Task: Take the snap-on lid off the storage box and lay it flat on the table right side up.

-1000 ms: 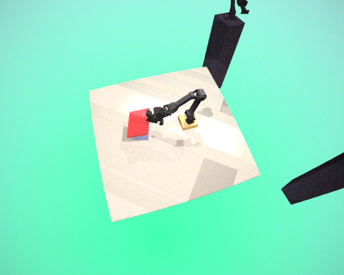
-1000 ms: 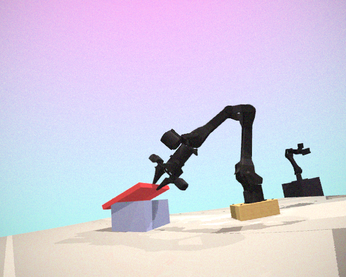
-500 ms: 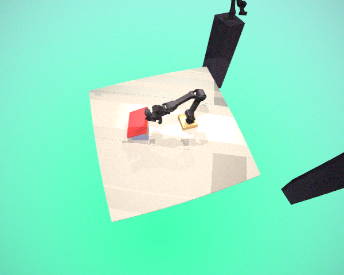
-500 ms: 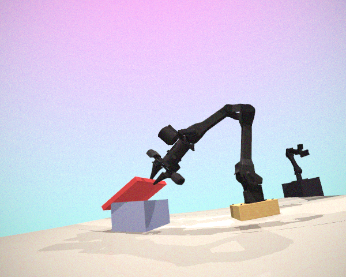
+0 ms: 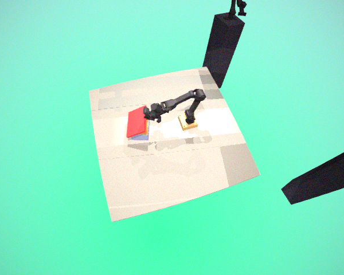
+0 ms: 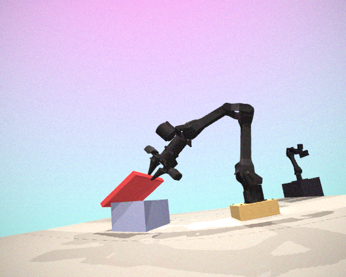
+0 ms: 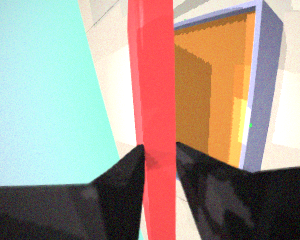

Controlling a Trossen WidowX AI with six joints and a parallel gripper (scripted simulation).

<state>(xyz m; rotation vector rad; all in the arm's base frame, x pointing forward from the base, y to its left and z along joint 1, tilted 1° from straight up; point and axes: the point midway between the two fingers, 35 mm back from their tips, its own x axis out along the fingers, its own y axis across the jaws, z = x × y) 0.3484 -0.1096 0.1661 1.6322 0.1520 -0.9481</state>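
My gripper tip is 60 mm short of the red lid, 30 mm to the left of it and 40 mm above it. Round my gripper tip: storage box (40 mm ahead, 20 mm to the right, 140 mm below).
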